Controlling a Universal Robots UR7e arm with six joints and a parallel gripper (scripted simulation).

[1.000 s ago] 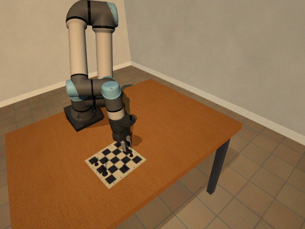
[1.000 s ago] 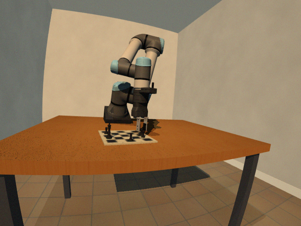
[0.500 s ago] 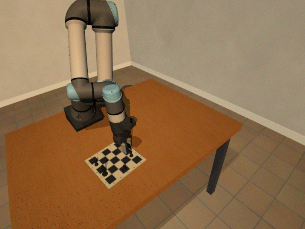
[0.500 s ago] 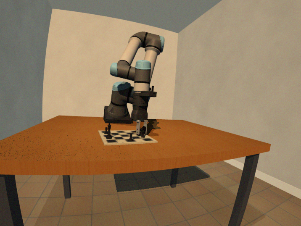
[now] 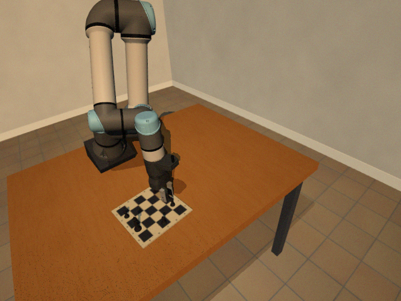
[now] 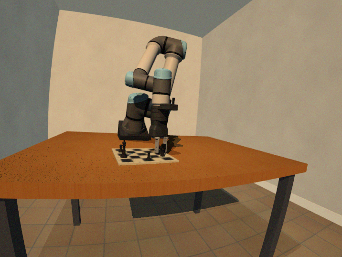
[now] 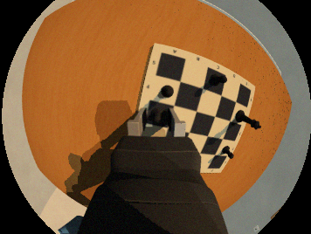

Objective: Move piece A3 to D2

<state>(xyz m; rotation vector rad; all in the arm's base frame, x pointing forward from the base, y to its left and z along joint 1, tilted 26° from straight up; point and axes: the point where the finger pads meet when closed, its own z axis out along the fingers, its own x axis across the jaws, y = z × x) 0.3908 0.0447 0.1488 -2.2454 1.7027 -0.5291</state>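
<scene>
My gripper is now 8 cm to the left of the chessboard and 3 cm above it. Also, from my hand: tall chess piece: 4 cm ahead, 16 cm to the right, 1 cm above.
</scene>
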